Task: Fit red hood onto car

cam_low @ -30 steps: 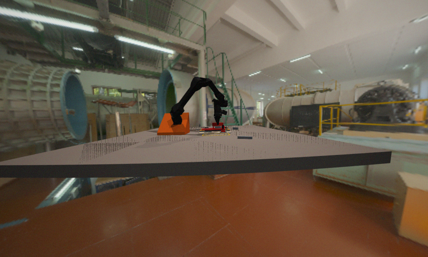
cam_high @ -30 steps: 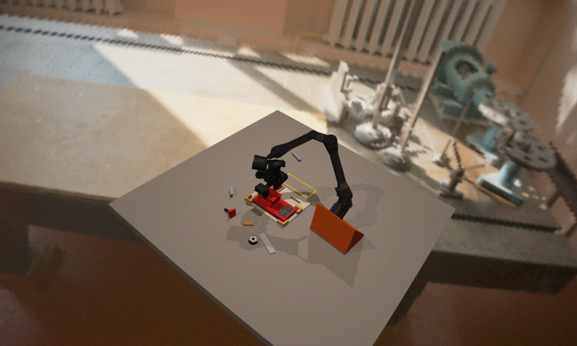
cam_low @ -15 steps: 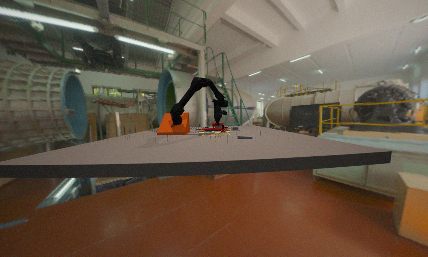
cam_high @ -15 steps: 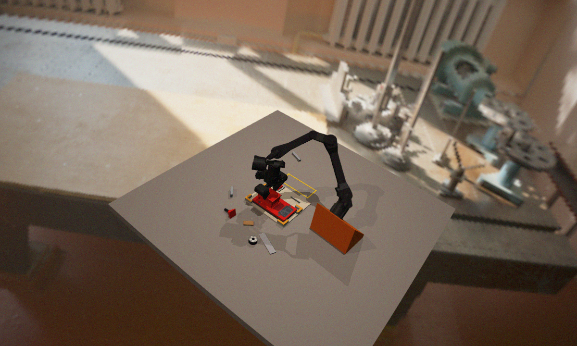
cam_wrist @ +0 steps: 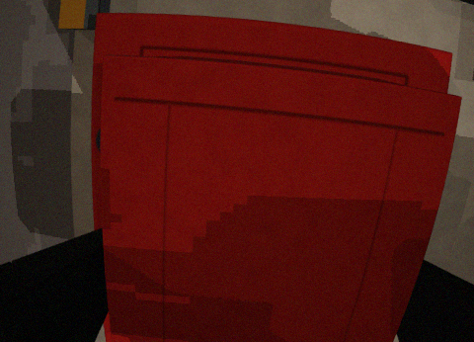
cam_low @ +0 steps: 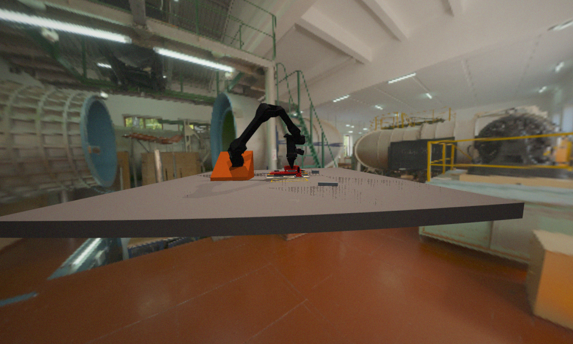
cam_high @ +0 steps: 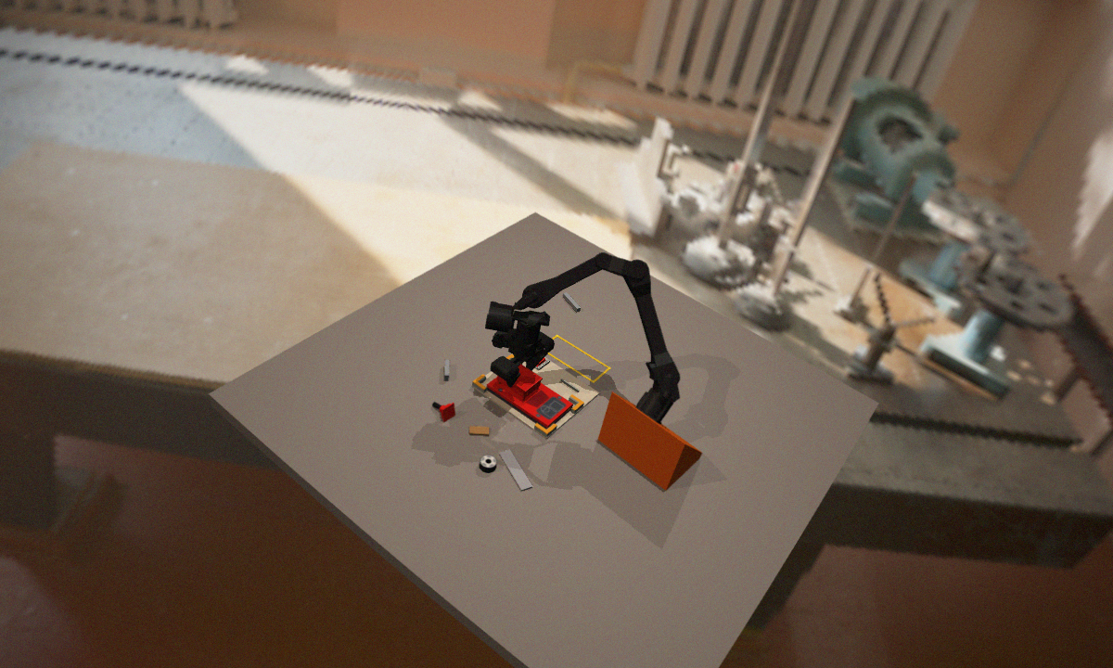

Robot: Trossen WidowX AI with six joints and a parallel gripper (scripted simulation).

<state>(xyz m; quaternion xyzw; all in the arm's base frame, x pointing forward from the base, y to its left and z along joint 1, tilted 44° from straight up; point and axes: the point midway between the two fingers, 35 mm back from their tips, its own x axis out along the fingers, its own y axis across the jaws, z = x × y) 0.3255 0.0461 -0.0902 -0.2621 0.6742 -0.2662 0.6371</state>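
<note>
My gripper tip is 10 mm below the red hood. Round my gripper tip: jig (40 mm below, 30 mm to the right, 20 mm behind); then grey engine block (20 mm below).
</note>
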